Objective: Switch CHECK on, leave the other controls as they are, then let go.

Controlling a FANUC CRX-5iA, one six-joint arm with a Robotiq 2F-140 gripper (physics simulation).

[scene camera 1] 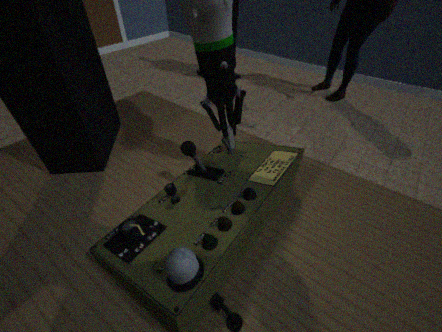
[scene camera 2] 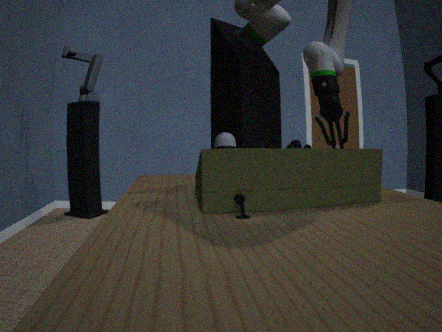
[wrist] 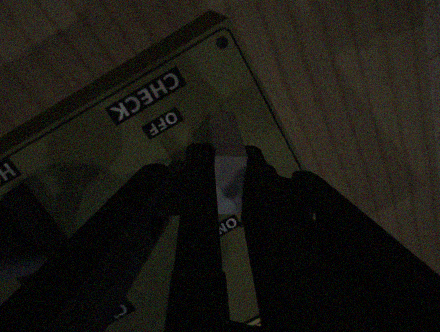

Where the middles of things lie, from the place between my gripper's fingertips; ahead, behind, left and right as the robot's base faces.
The green control box [scene camera 1: 194, 244] is 180 mm ahead of my hand, 150 mm to the right of it and 10 mm above it.
